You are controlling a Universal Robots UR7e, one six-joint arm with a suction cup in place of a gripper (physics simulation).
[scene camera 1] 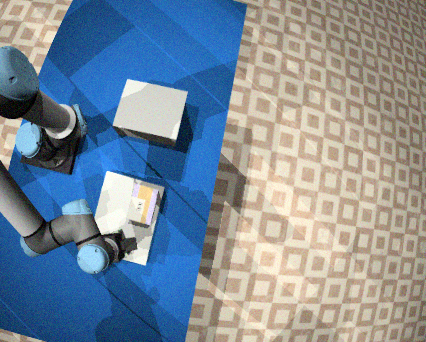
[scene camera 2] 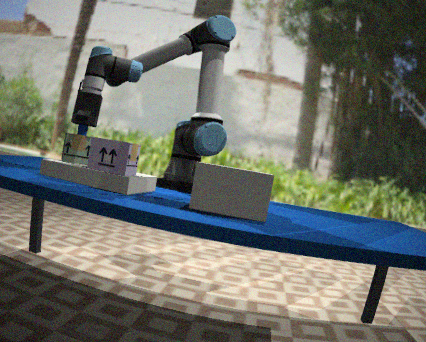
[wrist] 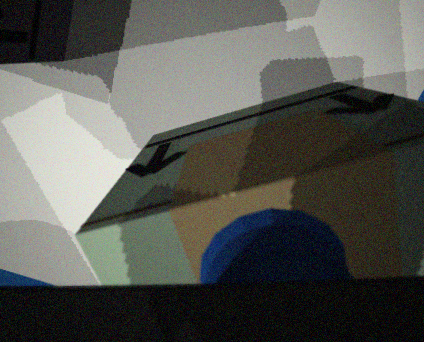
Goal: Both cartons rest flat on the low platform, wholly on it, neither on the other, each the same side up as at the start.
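Pixels of known places: hand, its tool point: (scene camera 2: 81, 139) (wrist: 265, 238); arm's base, origin of its link: (scene camera 1: 54, 150) (scene camera 2: 182, 181).
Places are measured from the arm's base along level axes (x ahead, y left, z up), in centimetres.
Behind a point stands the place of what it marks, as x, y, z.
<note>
The suction cup (scene camera 2: 82, 129) (wrist: 275, 248) is pressed on the taped top of the green carton (scene camera 2: 74, 149) {38.0, -31.0, 5.9} (wrist: 231, 159) {36.9, -29.1, 8.7}, which has black up-arrows on its sides. The carton is upright and level at the left end of the low white platform (scene camera 1: 114, 200) {30.4, -15.5, 1.6} (scene camera 2: 110, 183) {48.6, -12.6, -1.2} (wrist: 177, 85) {37.7, -26.5, 1.6}. Its bottom is at the platform's top; I cannot tell if it touches. In the overhead view the wrist (scene camera 1: 125, 243) {39.2, -28.5, 18.5} hides it. The purple carton (scene camera 1: 144, 203) {43.1, -14.6, 10.8} (scene camera 2: 111, 156) {46.7, -14.2, 6.1} rests upright on the platform beside it. A small gap separates the two.
A taller grey block (scene camera 1: 150, 108) {38.7, 20.9, 8.7} (scene camera 2: 230, 190) {51.1, 20.2, 3.1} stands on the blue table (scene camera 1: 195, 51) {51.5, 58.0, -3.2} (scene camera 2: 313, 227) {47.6, 44.2, -3.2} beyond the platform. The arm's base (scene camera 1: 57, 149) {5.6, -0.6, 8.9} (scene camera 2: 188, 159) {5.2, 1.7, 8.6} is at the table's far side. The table edge drops to a patterned floor (scene camera 1: 306, 169).
</note>
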